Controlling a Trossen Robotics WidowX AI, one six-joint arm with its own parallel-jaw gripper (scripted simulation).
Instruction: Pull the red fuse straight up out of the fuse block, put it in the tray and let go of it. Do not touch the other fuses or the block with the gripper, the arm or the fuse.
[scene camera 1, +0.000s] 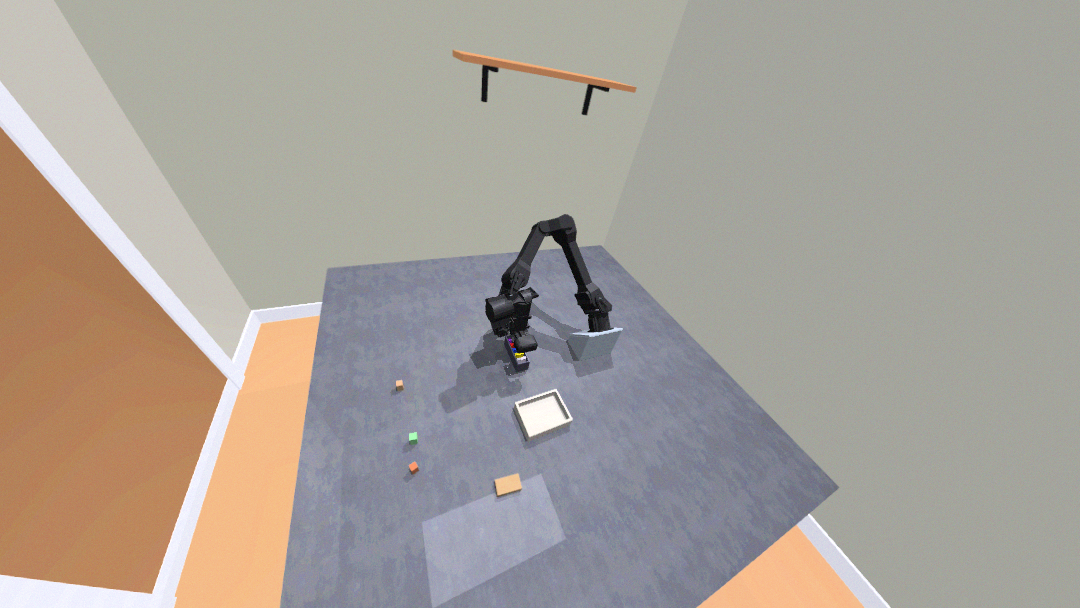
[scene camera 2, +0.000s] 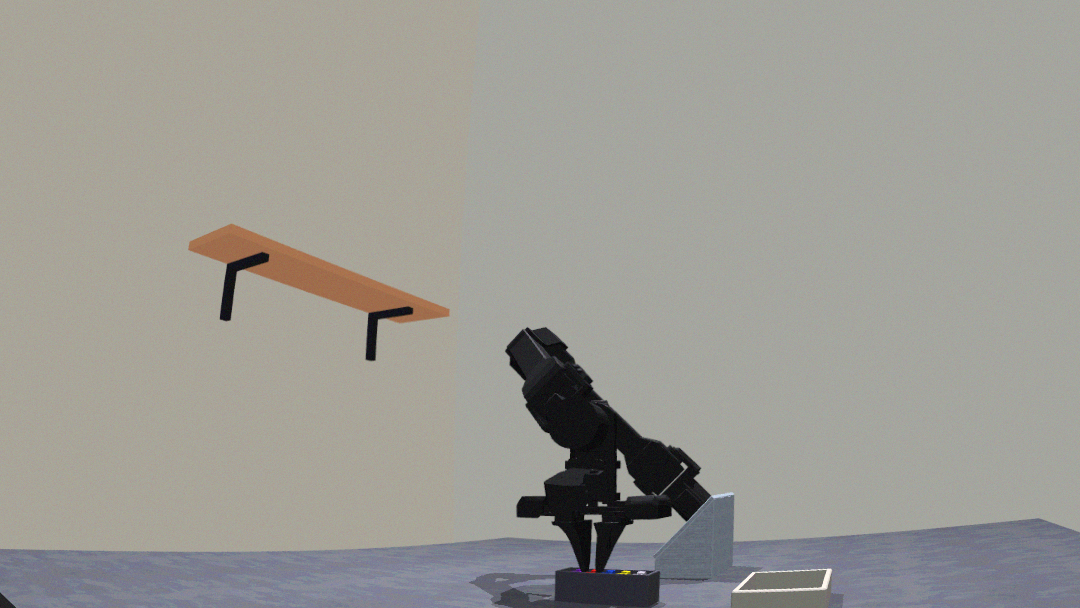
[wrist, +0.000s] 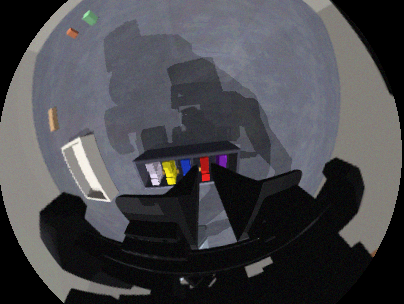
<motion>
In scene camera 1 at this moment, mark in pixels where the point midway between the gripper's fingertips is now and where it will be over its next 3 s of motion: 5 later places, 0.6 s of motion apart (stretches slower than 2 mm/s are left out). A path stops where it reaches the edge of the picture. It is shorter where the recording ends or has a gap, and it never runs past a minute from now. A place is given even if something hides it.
The gripper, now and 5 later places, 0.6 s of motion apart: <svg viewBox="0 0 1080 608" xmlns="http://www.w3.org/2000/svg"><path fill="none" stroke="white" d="M514 344L515 343L515 341L515 340L515 338L516 334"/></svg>
</motion>
